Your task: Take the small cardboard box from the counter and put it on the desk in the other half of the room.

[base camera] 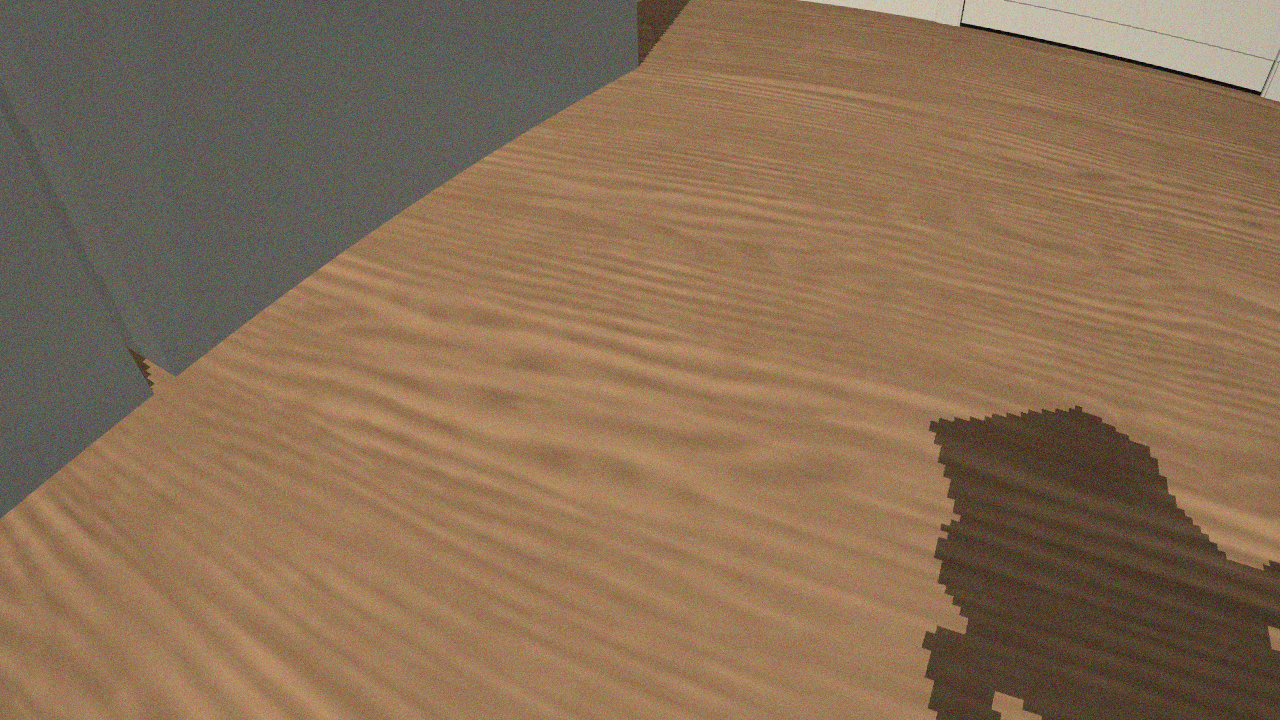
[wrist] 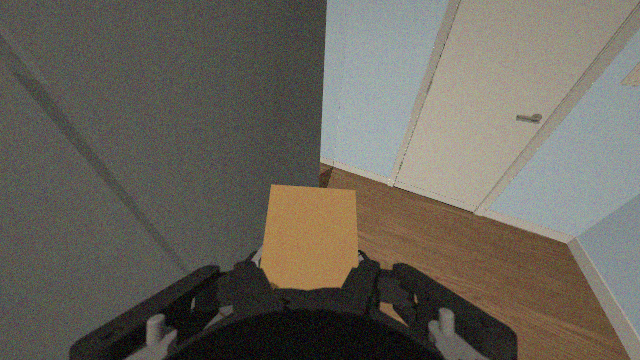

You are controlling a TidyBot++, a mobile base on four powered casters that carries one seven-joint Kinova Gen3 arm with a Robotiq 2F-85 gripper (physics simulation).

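Frame: origin at the arm's base, x down, y back, z left, level; centimetres.
Where they show: gripper, fingertip midpoint: [wrist: 308, 256].
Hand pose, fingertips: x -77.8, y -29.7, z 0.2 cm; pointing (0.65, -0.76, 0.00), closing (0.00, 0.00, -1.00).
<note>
After its pixels a point has its place.
The small cardboard box [wrist: 311, 232] @(y -28.8, x -82.3, z -0.1 cm) is a plain orange-tan block at the lower middle of the wrist view. My gripper [wrist: 308, 256] @(y -29.7, x -77.8, z 0.2 cm) is shut on it, with a black finger at each side of its lower part. The box's lower end is hidden by the gripper. The box and the gripper do not show in the base camera view. The counter and the desk cannot be made out in either view.
A tall grey partition [base camera: 358, 107] @(y -78.6, x 25.9, z 25.5 cm) [wrist: 200, 100] @(y -72.8, x -77.4, z 28.8 cm) stands on the left, its end edge near the middle of the wrist view. Beyond it are a white door [wrist: 480, 100] @(y -159.2, x -57.9, z -121.4 cm) and light blue walls. White panelled fronts [base camera: 1118, 31] @(y -157.7, x 32.8, z -123.9 cm) stand at the far right of the base view. A dark shadow [base camera: 1065, 537] @(y -32.3, x 39.6, z -28.4 cm) lies on the wooden floor [base camera: 626, 358] @(y -52.8, x 39.7, z -0.6 cm).
</note>
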